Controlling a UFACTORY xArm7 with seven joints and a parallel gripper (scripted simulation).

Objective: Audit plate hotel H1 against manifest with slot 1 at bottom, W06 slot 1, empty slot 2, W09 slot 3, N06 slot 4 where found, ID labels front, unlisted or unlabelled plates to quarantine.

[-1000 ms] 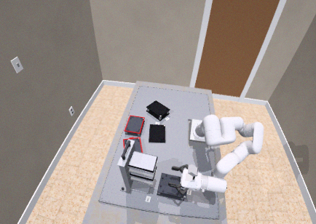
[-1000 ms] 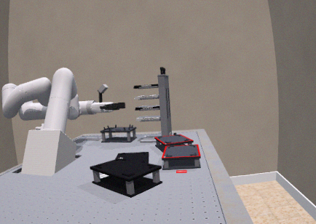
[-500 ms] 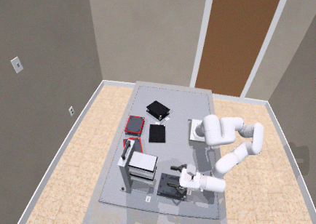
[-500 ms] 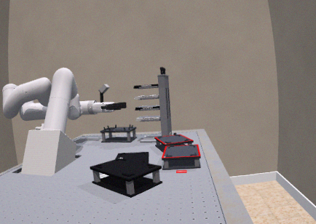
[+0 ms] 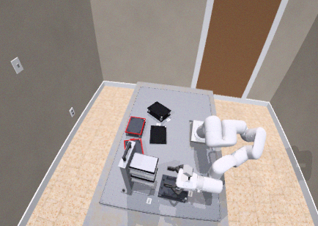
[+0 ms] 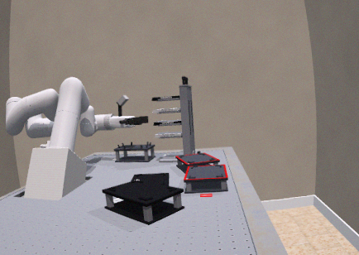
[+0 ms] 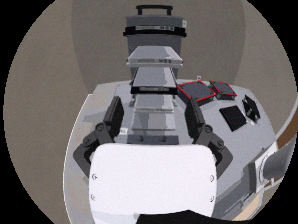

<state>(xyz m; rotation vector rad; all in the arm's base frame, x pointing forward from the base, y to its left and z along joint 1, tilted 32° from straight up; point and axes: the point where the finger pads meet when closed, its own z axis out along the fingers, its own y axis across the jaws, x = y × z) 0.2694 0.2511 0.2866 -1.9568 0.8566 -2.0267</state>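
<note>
Now: the grey plate 120 mm ahead of my hand, 30 mm to the right of it and 20 mm below it. Also, from my hand: plate hotel H1 (200 mm ahead, 50 mm to the right, 20 mm below); then pale plate (120 mm ahead, 30 mm to the right, 40 mm above).
</note>
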